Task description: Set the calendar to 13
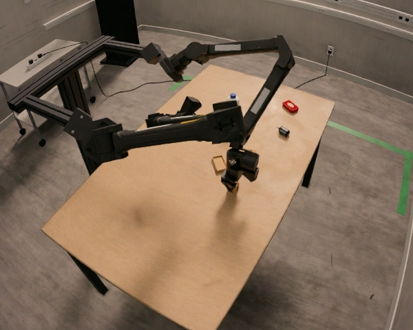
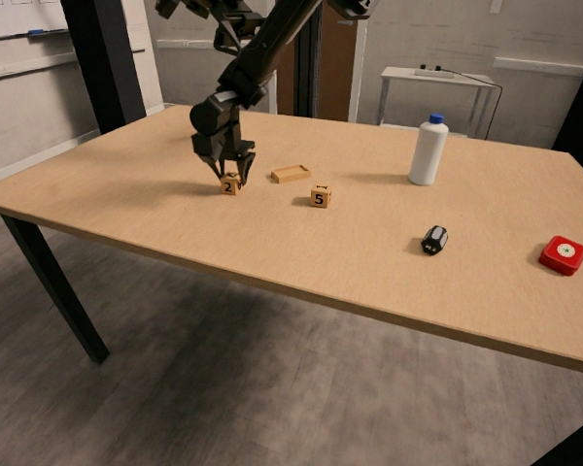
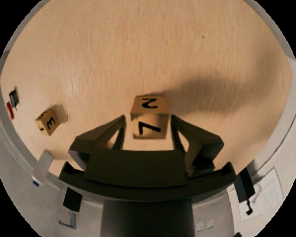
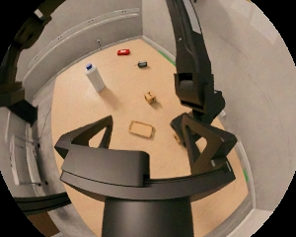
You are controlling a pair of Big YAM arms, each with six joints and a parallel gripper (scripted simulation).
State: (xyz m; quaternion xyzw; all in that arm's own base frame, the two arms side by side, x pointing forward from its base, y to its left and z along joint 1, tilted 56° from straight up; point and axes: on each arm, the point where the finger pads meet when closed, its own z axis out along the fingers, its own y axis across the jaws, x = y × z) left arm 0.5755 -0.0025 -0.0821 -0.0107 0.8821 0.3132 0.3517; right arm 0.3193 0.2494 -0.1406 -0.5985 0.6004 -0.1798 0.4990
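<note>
The wooden cube is 1 cm below my left hand. Also, from my left hand: wooden digit cube (1 cm ahead, 21 cm to the left, 1 cm below); then black object (11 cm ahead, 45 cm to the left, 1 cm below); then wooden tray (11 cm behind, 12 cm to the left, 2 cm below).
</note>
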